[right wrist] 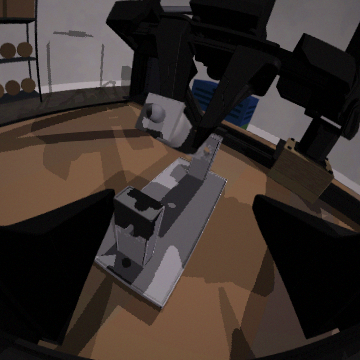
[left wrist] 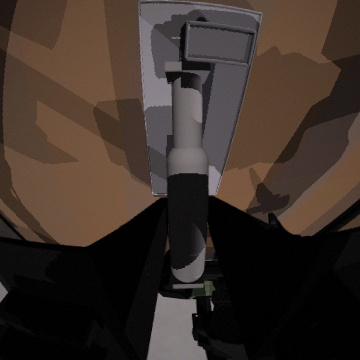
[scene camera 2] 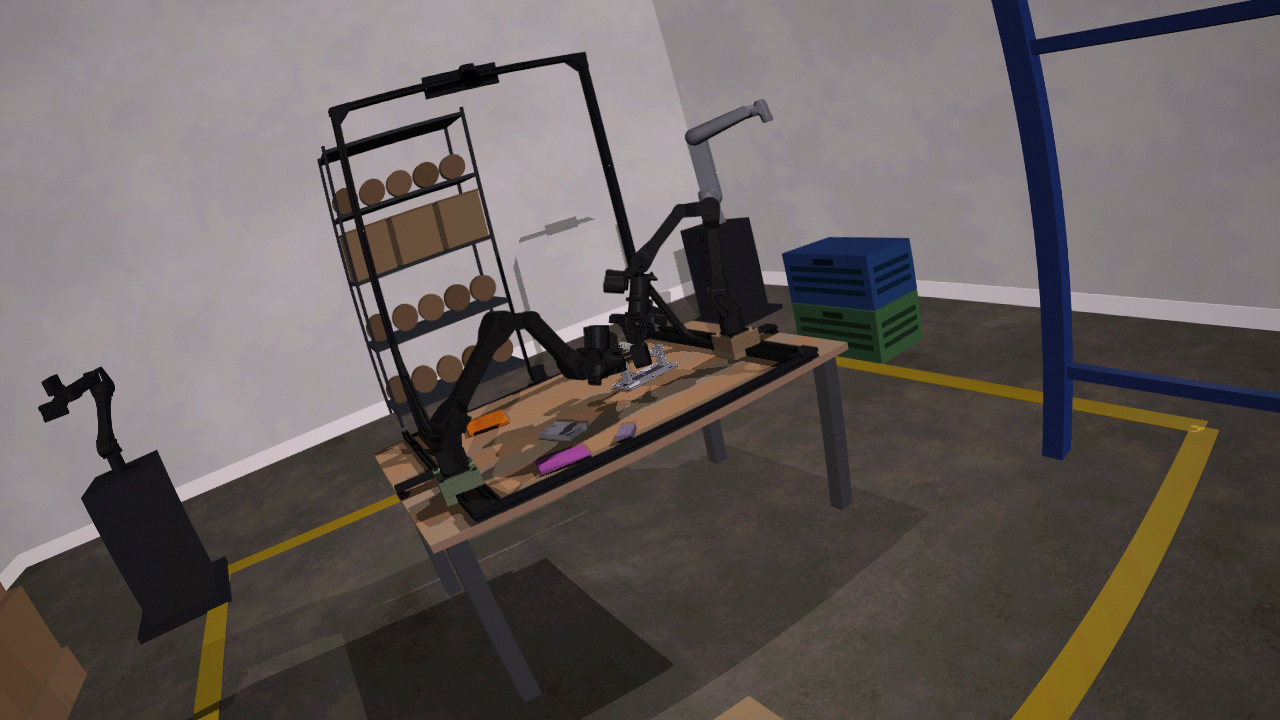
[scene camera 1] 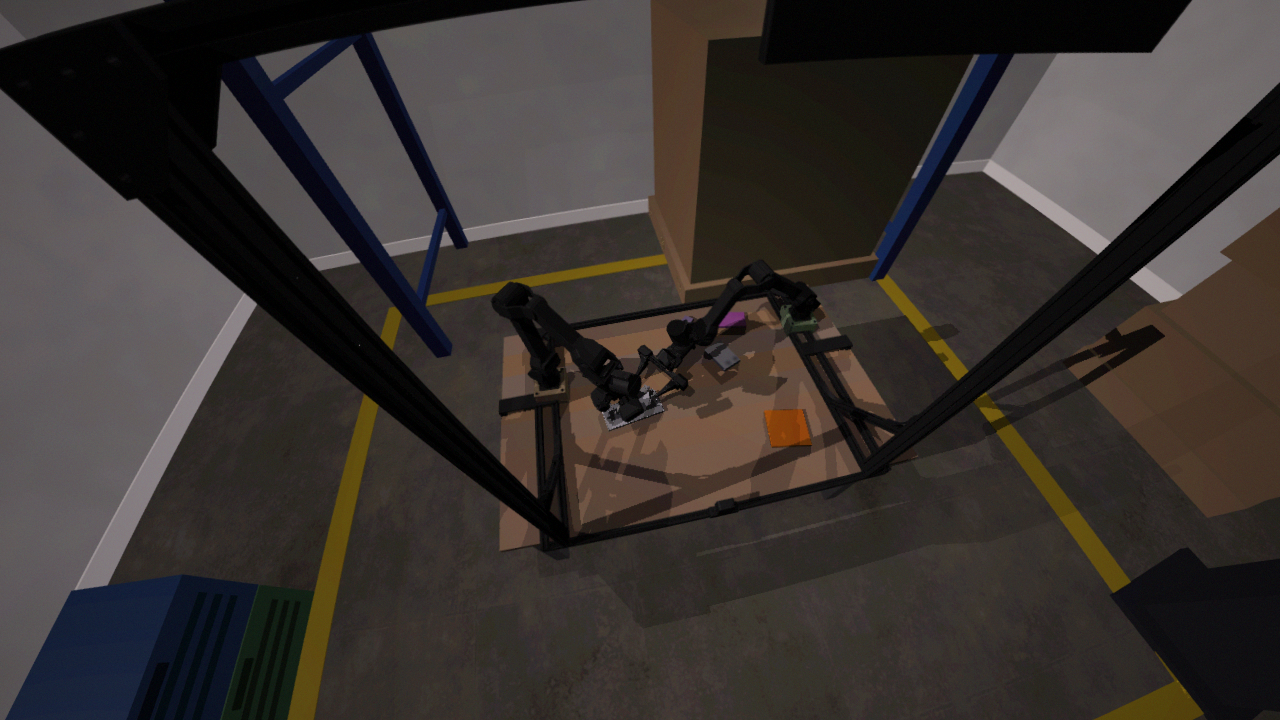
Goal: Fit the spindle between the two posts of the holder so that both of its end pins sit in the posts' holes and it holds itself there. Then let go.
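Frame: origin at the left arm's base, x right, y ahead, z up, level; centimetres.
Seen in the pictures: left gripper, between the fingertips: (right wrist: 179, 141) (left wrist: 186, 203) (scene camera 1: 634, 398); right gripper, between the fingertips: (right wrist: 186, 199) (left wrist: 216, 223) (scene camera 2: 631, 359) (scene camera 1: 644, 388); left arm's base, origin of its link: (right wrist: 309, 153) (scene camera 2: 734, 331) (scene camera 1: 549, 381); right arm's base, origin of its link: (left wrist: 202, 296) (scene camera 2: 454, 470) (scene camera 1: 799, 314).
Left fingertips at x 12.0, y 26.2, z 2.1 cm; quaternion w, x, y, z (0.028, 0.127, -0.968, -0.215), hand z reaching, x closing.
Offsets run from my left fingertips to a thing's top centre. "spot": to the spot under its first point.
The grey spindle (left wrist: 188, 160) (right wrist: 172, 120) is between the fingers of my left gripper (left wrist: 186, 203), which is shut on it. It hangs above the holder; its near end block and round pin are exposed in the right wrist view, apart from the near post. The far end is hidden by the fingers there. The light grey holder @(dx -0.5, dy -1.1, dz -7.5 cm) (scene camera 1: 617, 424) (scene camera 2: 640, 379) (left wrist: 155, 92) (right wrist: 200, 212) lies on the table, with its near post @(spot: dx -2.7, dy +6.1, dz -2.5 cm) (right wrist: 138, 225) and far post @(dx +0.9, dy -7.8, dz -1.3 cm) (right wrist: 206, 156) upright. My right gripper (right wrist: 186, 199) is open and empty, its fingers on either side of the holder's near part in its wrist view.
An orange square @(spot: dx +14.0, dy +44.5, dz -7.5 cm) (scene camera 1: 787, 428) (scene camera 2: 487, 422), a grey block @(dx -16.2, dy +32.3, dz -6.9 cm) (scene camera 1: 723, 357) (scene camera 2: 563, 430), a magenta bar @(dx -32.0, dy +39.4, dz -7.4 cm) (scene camera 1: 733, 318) (scene camera 2: 563, 460) and a small purple block @(dx -32.9, dy +23.0, dz -6.9 cm) (scene camera 2: 625, 432) lie on the table. Both grippers are close together at the holder. A black frame runs along the table's edges.
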